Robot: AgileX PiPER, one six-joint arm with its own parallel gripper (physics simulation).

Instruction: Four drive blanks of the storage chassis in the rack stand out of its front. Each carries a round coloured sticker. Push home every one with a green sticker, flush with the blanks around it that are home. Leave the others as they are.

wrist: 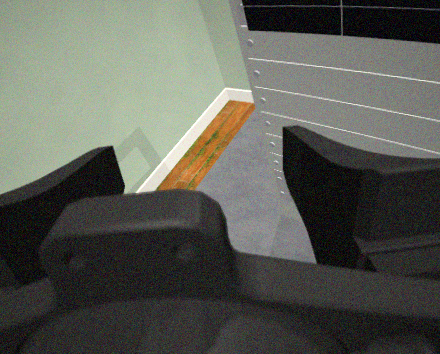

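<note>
The rack (320,75) fills the upper right of the wrist view, with grey front panels split by thin bright lines and a column of small round screws at its left edge. A dark section (300,20) with thin light lines shows at the top right edge; whether it belongs to the storage chassis I cannot tell. The drive blanks and their coloured stickers do not show. My gripper (199,157) is open, its two black fingers wide apart with nothing between them. It is in front of the rack's lower left part, apart from the panels as far as I can see.
A pale green wall (100,75) stands at the left, with a white baseboard (187,128) along its foot. A strip of orange-brown wood (207,145) runs beside it. Grey-blue floor (235,185) lies between the wood strip and the rack.
</note>
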